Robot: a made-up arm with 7 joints. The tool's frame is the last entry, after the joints. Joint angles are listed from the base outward.
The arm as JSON. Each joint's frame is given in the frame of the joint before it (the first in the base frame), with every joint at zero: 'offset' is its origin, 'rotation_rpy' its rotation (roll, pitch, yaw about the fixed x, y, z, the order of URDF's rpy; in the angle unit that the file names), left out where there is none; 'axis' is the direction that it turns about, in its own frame. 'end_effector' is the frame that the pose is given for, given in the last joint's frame.
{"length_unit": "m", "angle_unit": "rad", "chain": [
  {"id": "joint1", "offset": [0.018, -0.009, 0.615], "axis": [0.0, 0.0, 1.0]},
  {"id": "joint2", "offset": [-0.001, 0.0, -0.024], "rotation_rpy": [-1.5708, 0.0, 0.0], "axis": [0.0, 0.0, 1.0]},
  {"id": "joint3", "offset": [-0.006, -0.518, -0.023], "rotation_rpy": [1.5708, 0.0, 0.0], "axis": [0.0, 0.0, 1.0]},
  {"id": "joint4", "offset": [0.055, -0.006, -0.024], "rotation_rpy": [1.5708, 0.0, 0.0], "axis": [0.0, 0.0, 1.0]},
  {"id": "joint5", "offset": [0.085, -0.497, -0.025], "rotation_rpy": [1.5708, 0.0, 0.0], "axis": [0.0, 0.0, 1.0]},
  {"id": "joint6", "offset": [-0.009, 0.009, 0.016], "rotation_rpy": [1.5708, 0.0, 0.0], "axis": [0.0, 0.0, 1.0]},
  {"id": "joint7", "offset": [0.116, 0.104, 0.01], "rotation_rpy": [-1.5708, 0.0, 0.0], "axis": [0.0, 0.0, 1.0]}
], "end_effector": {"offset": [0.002, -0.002, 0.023], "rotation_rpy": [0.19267, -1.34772, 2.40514]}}
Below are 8 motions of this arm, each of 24 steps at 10 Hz.
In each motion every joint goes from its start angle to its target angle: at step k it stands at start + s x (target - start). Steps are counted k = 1, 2, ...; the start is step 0. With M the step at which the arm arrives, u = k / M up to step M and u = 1 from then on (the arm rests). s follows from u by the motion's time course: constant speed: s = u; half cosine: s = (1 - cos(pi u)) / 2; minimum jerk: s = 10 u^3 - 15 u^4 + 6 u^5.
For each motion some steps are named. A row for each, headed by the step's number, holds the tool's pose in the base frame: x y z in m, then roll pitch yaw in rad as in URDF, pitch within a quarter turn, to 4 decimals.
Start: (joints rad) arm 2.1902 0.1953 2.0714 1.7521 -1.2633 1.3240 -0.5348
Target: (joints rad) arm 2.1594 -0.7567 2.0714 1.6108 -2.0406 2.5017 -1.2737
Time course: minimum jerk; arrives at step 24
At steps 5, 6, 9, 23, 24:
5: -0.3928 -0.5052 1.2760 -2.4127 0.1291 2.8115
6: -0.3829 -0.5186 1.2662 -2.4847 0.0779 2.7630
9: -0.3380 -0.5713 1.2242 -2.7424 -0.1755 2.5712
23: -0.0913 -0.7591 0.9886 -2.2837 -1.0532 1.1664
24: -0.0911 -0.7593 0.9882 -2.2818 -1.0531 1.1641

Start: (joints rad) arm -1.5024 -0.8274 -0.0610 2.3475 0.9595 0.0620 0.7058
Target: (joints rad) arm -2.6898 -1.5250 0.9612 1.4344 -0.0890 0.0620 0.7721
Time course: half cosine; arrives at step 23
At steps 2, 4, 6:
2: -0.1084 0.4888 1.5974 0.1701 -1.3281 -0.6205
4: -0.0486 0.5036 1.5891 0.1149 -1.2886 -0.6481
6: 0.0547 0.5158 1.5722 0.0244 -1.2217 -0.6980

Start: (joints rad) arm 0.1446 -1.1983 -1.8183 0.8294 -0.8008 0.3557 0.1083
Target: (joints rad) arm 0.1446 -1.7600 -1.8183 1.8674 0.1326 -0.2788 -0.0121
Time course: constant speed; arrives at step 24
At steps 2, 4, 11, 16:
2: -0.0974 -0.7183 0.5513 0.4408 0.8217 -0.5271
4: -0.1546 -0.7520 0.5540 0.4902 0.7330 -0.6298
11: -0.3777 -0.8159 0.5214 0.7205 0.4896 -1.0029
16: -0.5363 -0.8053 0.4546 0.9230 0.4056 -1.2907

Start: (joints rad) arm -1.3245 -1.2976 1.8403 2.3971 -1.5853 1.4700 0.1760
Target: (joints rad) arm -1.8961 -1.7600 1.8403 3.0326 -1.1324 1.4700 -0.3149
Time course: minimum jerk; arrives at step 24
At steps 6, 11, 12, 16, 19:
6: 0.2097 1.0666 0.8131 -1.6427 -1.3005 -0.8174
11: 0.3023 1.0823 0.6896 -2.1252 -1.2735 -0.4878
12: 0.3257 1.0814 0.6568 -2.2459 -1.2563 -0.4054
16: 0.4111 1.0609 0.5285 -2.6331 -1.1513 -0.1661
19: 0.4506 1.0404 0.4623 -2.7822 -1.0772 -0.0942

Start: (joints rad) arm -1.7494 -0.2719 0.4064 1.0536 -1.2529 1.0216 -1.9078
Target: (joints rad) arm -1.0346 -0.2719 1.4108 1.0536 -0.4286 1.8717 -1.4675
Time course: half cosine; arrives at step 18
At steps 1, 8, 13, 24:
1: 0.1360 -0.5817 0.9667 2.1948 0.2268 -2.2368
8: 0.4523 -0.3629 0.8963 2.2729 0.3853 -2.0111
13: 0.5378 0.0127 0.8051 2.1381 0.4963 -1.8676
24: 0.4825 0.1752 0.7669 2.0231 0.4915 -1.8232

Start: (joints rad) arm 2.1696 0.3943 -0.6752 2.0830 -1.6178 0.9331 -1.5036
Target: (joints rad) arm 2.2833 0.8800 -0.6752 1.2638 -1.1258 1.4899 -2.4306
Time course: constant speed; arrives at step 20
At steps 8, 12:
8: -0.0567 0.9328 0.8828 1.9295 -0.1208 0.6318
12: -0.0316 0.9045 0.7108 1.5653 0.0043 0.4647

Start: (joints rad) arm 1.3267 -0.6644 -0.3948 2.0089 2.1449 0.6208 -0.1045
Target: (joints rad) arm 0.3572 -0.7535 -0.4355 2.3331 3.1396 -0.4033 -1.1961
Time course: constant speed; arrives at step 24
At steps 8, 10, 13, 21, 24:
8: 0.1855 -0.2827 1.6055 0.9436 -1.3290 1.2727
10: 0.1546 -0.3074 1.5973 1.2449 -1.3295 0.8766
13: 0.1014 -0.3334 1.5844 1.5657 -1.2788 0.4241
21: -0.0637 -0.3336 1.5494 1.6870 -1.0687 -0.0060
24: -0.1273 -0.3075 1.5364 1.6108 -0.9960 -0.0396

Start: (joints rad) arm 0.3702 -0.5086 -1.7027 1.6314 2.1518 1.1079 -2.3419
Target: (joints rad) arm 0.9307 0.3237 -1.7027 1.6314 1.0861 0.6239 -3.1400
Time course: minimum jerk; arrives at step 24
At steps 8, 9, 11, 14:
8: 0.1577 -0.7839 1.1854 -0.9563 -0.4965 -0.5792
9: 0.2129 -0.7642 1.1914 -1.1068 -0.4239 -0.5287
11: 0.3297 -0.7094 1.2014 -1.4433 -0.2702 -0.4429
14: 0.4919 -0.5964 1.2105 -1.9879 -0.0676 -0.3647

